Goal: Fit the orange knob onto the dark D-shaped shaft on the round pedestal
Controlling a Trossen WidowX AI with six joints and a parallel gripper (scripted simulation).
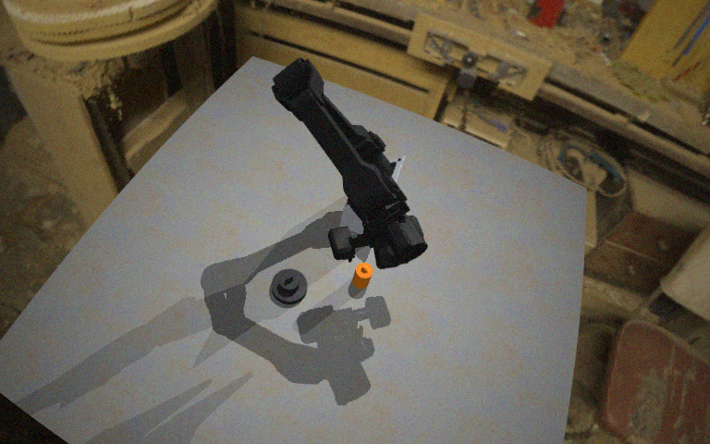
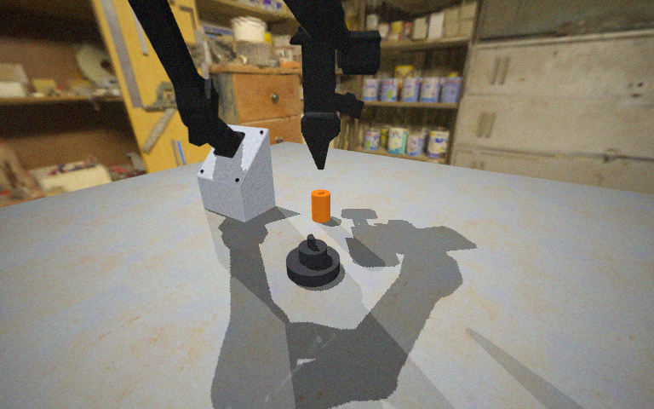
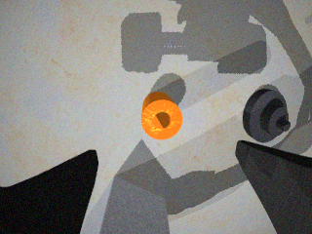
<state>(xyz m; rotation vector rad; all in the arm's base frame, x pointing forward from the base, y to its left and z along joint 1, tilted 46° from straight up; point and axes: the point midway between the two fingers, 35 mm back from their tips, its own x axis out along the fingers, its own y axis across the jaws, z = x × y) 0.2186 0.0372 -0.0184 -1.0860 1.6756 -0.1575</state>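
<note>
Now: the orange knob 100 mm below my gripper tip. Also, from my gripper tip: dark round pedestal 80 mm ahead, 150 mm to the right, 90 mm below.
</note>
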